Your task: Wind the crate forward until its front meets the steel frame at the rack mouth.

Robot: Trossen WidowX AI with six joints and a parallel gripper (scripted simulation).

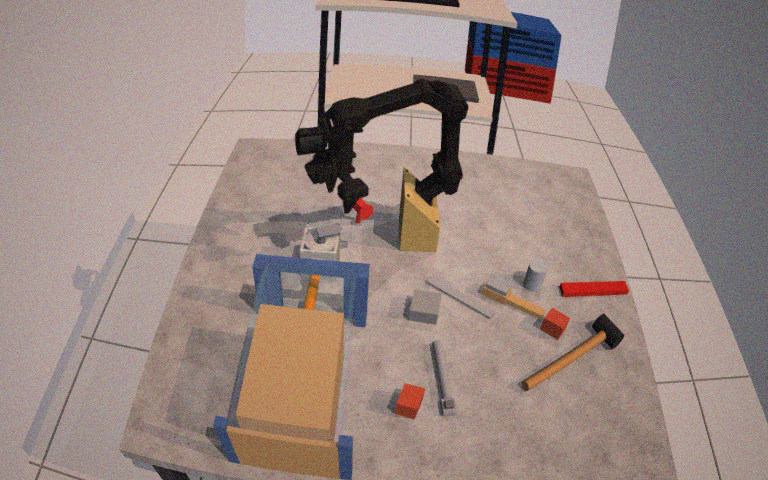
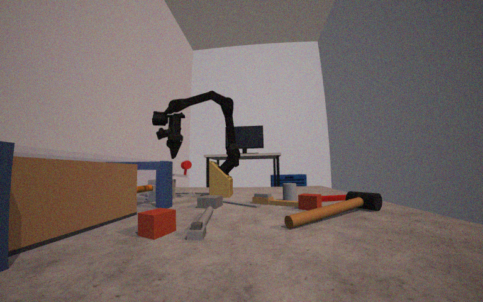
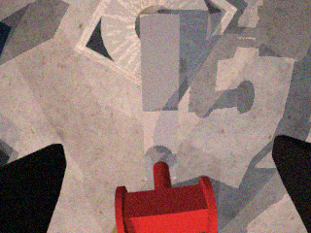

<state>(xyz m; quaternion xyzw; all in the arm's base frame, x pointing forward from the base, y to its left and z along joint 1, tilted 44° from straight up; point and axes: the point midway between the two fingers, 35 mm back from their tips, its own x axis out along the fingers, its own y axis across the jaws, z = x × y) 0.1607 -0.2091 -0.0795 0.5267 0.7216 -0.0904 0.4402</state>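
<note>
My gripper tip is 7 cm above the grey crank arm, 2 cm to the right of it and 1 cm past it. The rest, counted from my gripper tip: grey winch 16 cm below, 5 cm to the right, 1 cm ahead; red knob 5 cm to the left, 5 cm below, 3 cm behind; blue frame 19 cm ahead, 8 cm below, 4 cm to the right.
</note>
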